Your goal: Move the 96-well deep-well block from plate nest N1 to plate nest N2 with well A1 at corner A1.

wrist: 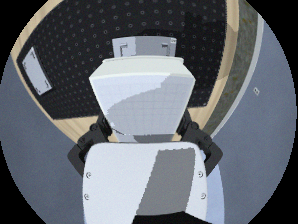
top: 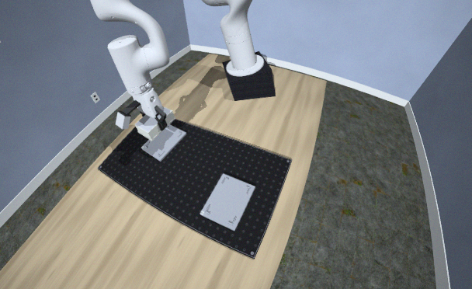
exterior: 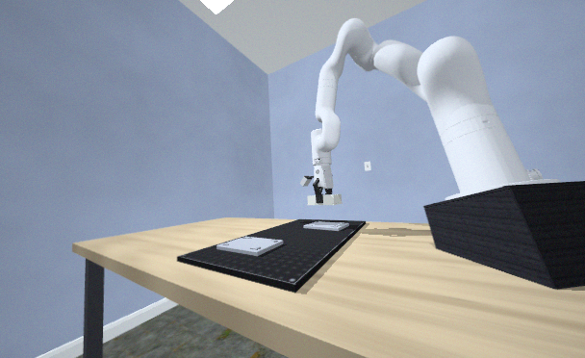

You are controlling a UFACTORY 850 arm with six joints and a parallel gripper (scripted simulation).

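My hand is right at the white deep-well block. The rest, counted from my hand: plate nest N2: 110 mm below; then plate nest N1: 370 mm to the left, 110 mm below, 60 mm ahead.
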